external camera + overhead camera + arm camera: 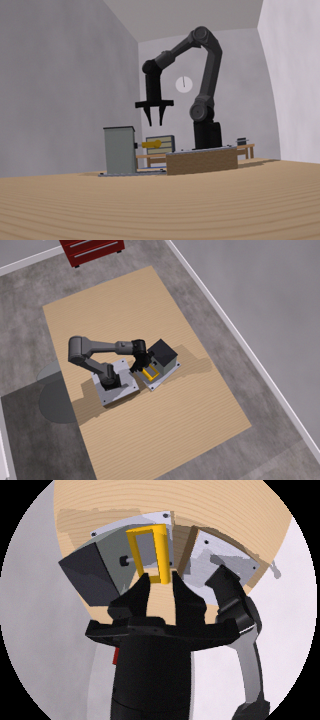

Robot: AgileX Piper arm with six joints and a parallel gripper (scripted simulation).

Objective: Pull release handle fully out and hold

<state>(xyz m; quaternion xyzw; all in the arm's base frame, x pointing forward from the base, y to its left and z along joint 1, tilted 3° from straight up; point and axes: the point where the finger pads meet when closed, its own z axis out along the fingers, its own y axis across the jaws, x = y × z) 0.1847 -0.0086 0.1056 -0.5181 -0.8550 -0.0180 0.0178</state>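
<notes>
Now: hand 5 cm short of the release handle, 2 cm to the right of it and 8 cm above it. Also, from my hand: grey baseplate (8 cm ahead, 4 cm to the left, 18 cm below).
</notes>
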